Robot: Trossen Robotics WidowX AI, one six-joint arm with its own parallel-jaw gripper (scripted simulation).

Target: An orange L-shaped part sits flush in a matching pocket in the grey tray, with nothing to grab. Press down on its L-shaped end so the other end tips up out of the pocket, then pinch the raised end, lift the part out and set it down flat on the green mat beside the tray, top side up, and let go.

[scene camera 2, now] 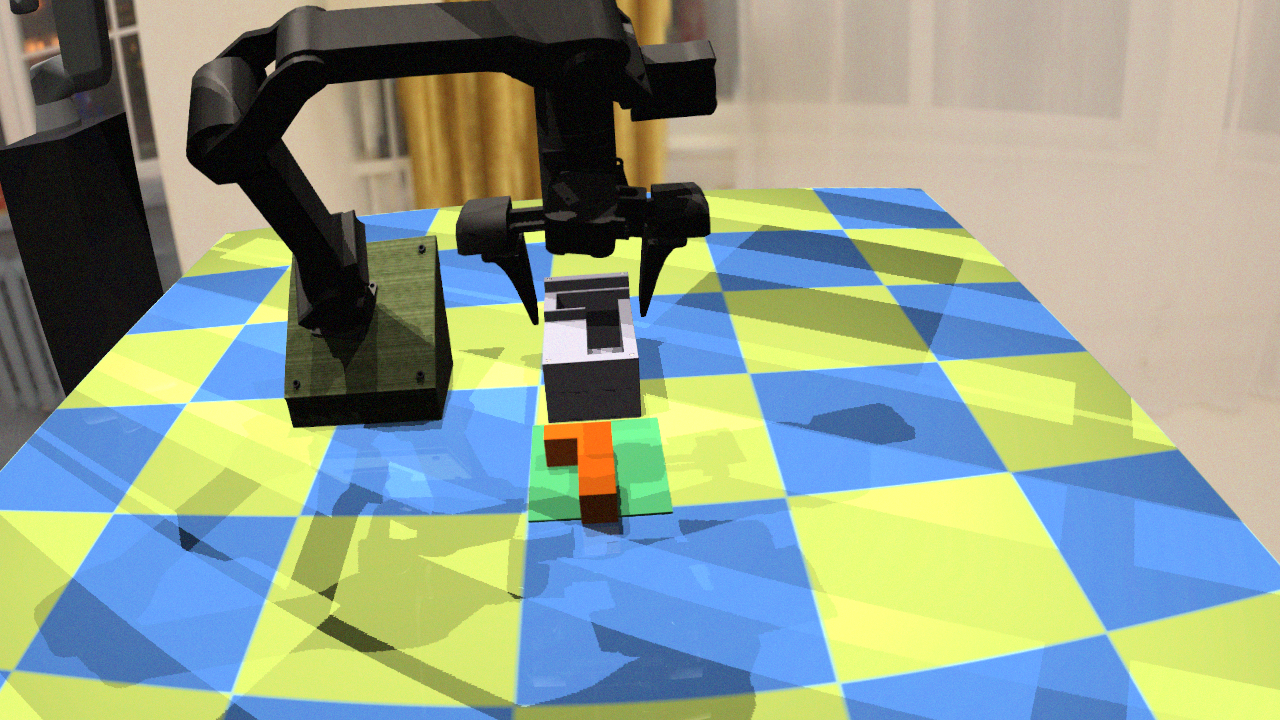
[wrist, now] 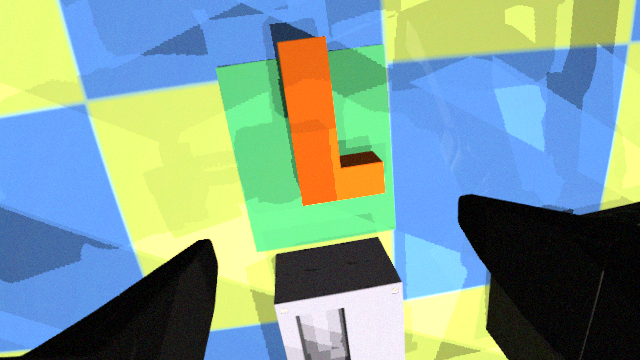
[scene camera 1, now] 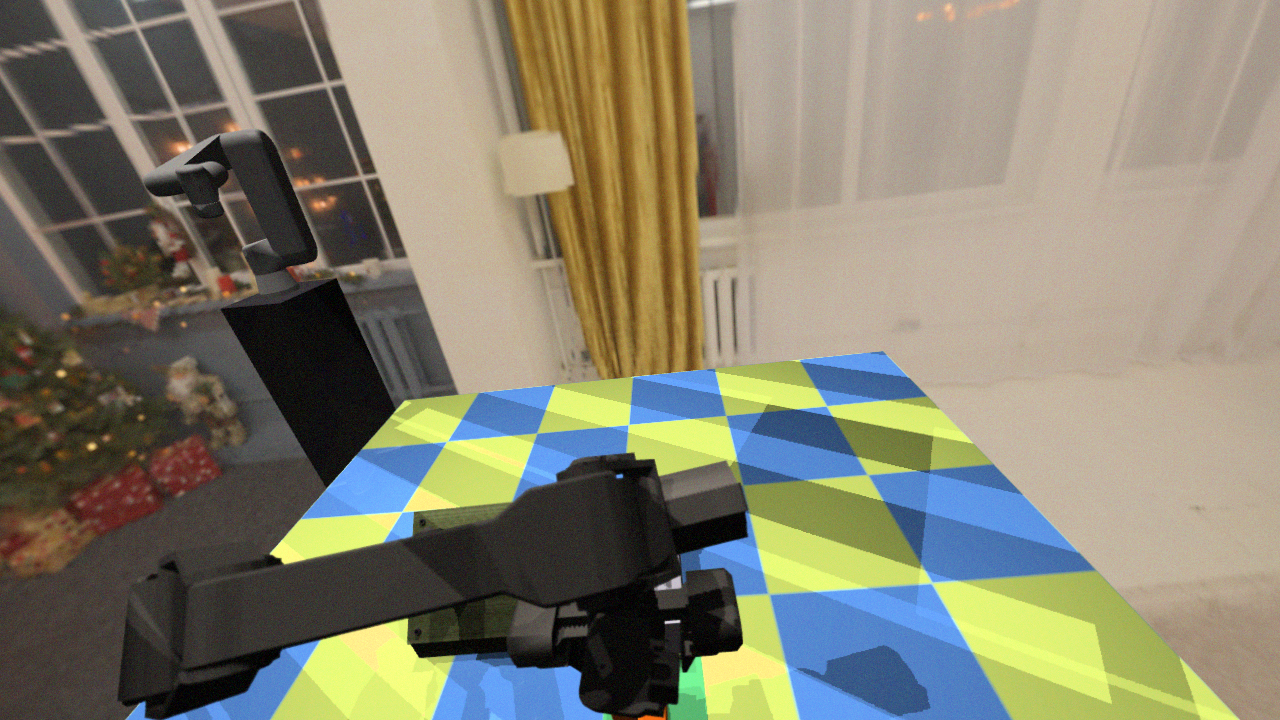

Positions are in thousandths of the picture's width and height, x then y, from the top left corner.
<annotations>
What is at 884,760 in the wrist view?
My gripper.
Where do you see an orange L-shaped part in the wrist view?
507,490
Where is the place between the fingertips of my gripper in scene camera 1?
499,931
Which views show my gripper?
Scene camera 2, the wrist view and scene camera 1: all of them.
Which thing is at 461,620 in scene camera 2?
An orange L-shaped part.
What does my gripper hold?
Nothing.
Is my gripper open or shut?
Open.
</annotations>
